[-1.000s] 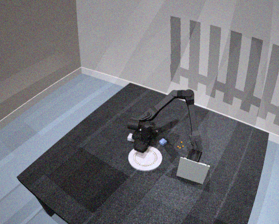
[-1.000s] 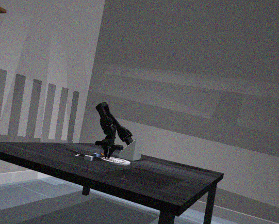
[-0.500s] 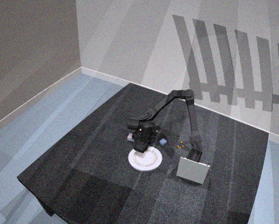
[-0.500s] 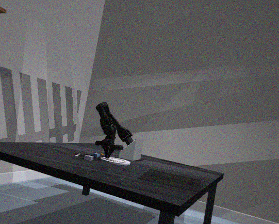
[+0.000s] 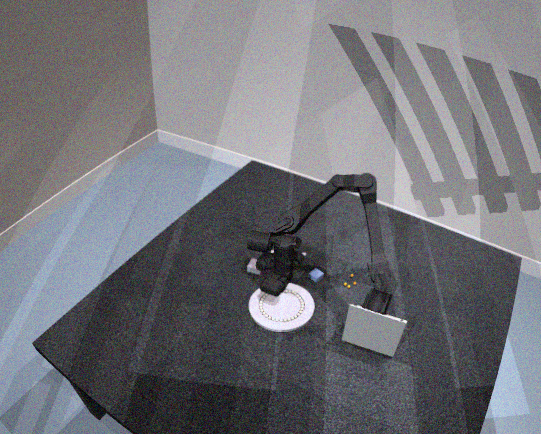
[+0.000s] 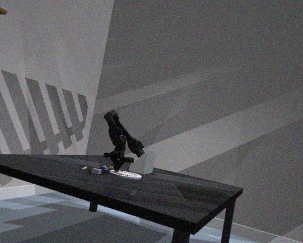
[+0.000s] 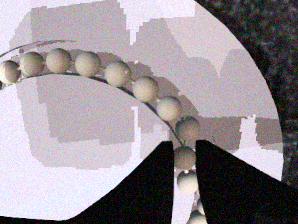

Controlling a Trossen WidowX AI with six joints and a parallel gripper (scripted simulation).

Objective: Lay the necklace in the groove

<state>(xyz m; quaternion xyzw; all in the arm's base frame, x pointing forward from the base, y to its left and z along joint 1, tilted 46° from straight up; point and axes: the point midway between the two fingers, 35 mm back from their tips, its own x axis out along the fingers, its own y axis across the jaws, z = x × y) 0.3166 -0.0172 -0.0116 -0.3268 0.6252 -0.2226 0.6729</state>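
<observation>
Right now my gripper tip is 3 cm past the round white bead board, 5 cm to the right of it and 1 cm above it. Round my gripper tip: small white block (13 cm ahead, 5 cm to the right); then small blue cube (5 cm behind, 13 cm to the right, 1 cm below); then thin white stick (8 cm ahead, 17 cm to the right, 1 cm below).
</observation>
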